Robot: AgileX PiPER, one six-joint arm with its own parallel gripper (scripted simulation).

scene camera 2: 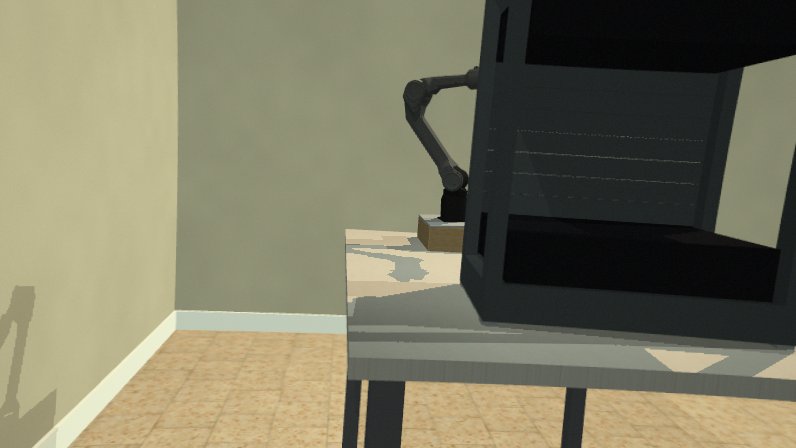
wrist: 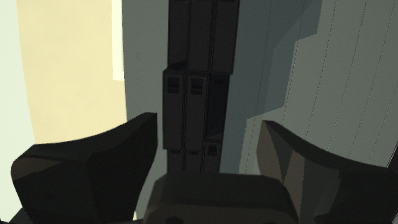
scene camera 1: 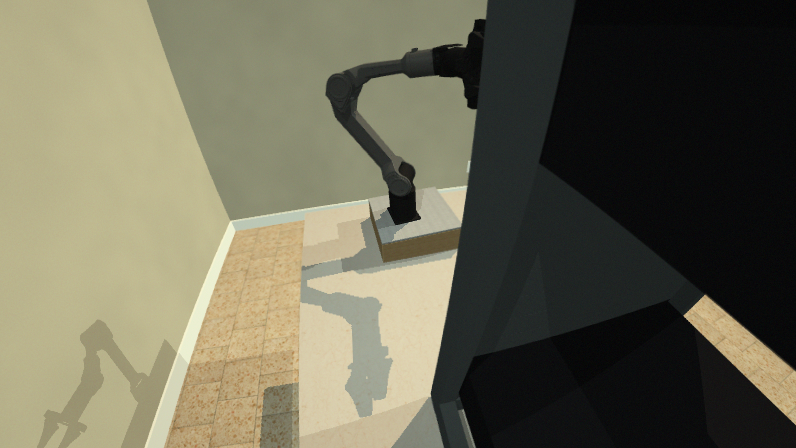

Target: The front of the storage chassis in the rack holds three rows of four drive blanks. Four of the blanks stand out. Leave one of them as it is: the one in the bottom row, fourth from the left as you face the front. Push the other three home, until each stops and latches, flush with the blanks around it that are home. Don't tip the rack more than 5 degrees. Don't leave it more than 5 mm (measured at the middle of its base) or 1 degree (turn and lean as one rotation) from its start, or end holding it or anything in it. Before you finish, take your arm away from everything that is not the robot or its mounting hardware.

Labels:
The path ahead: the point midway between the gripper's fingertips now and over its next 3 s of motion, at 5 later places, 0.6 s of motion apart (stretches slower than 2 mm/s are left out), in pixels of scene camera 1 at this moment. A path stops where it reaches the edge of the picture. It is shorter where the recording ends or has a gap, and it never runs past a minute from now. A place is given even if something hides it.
My gripper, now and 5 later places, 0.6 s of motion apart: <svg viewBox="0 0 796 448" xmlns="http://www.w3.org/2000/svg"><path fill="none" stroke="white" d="M501 71L568 72L612 78L628 81L636 83L646 85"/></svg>

